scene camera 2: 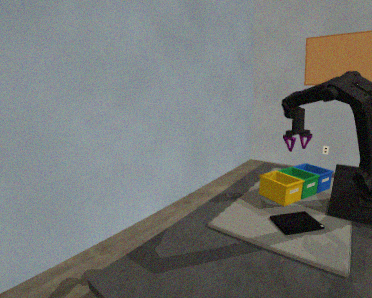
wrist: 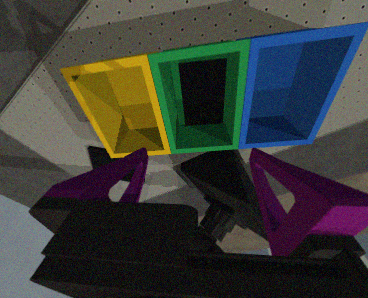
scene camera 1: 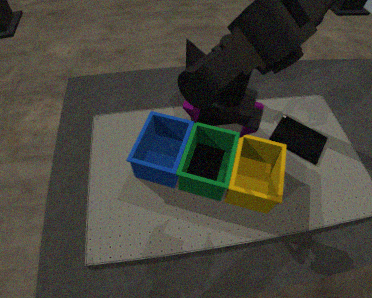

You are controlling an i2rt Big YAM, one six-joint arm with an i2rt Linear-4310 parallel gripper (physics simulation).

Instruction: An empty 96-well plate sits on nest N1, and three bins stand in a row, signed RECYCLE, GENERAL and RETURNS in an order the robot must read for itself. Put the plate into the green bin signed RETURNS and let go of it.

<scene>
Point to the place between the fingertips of my gripper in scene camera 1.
218,128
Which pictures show the black 96-well plate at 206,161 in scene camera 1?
The wrist view and scene camera 1 only.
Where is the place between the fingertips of my gripper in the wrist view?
At 197,153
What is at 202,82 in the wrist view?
A black 96-well plate.
</scene>
